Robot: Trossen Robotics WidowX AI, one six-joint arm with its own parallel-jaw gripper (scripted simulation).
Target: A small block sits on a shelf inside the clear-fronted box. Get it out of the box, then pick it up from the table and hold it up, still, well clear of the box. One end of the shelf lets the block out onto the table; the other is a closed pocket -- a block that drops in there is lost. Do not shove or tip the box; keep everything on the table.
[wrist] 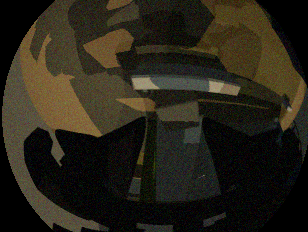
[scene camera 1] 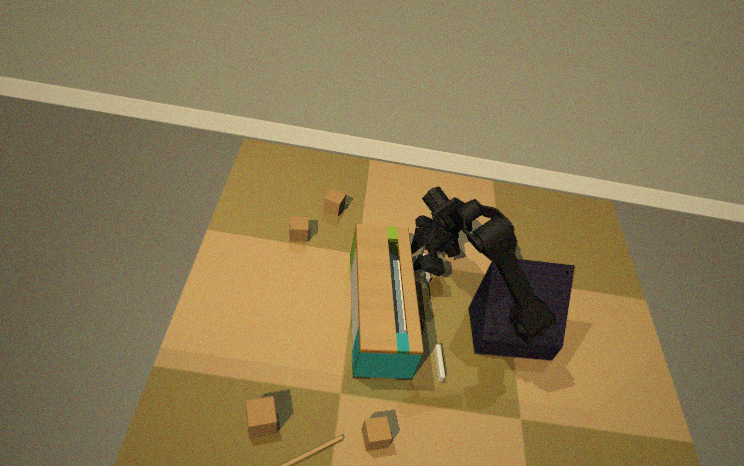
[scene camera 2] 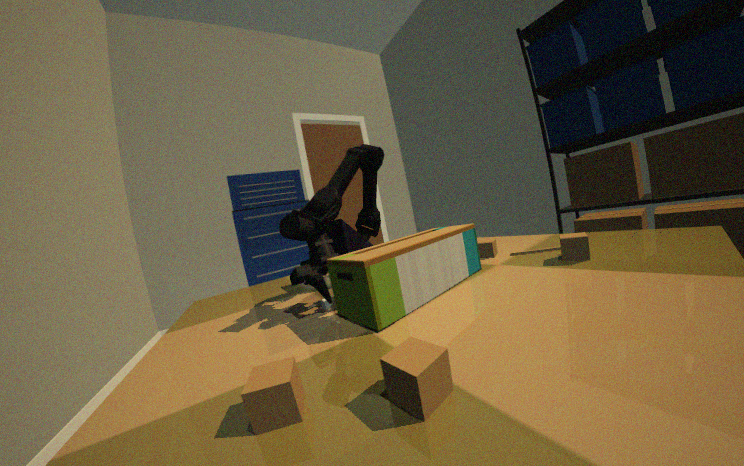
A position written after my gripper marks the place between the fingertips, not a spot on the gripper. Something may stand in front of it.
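Note:
My gripper point(scene camera 1: 411, 261) is visible in scene camera 1; the gripper point(scene camera 2: 341, 298) is visible in scene camera 2, and the gripper point(wrist: 175, 121) in the wrist view. A long box point(scene camera 2: 375, 286) is visible in scene camera 2, the long box point(scene camera 1: 387, 342) in scene camera 1, and the long box point(wrist: 177, 167) in the wrist view.

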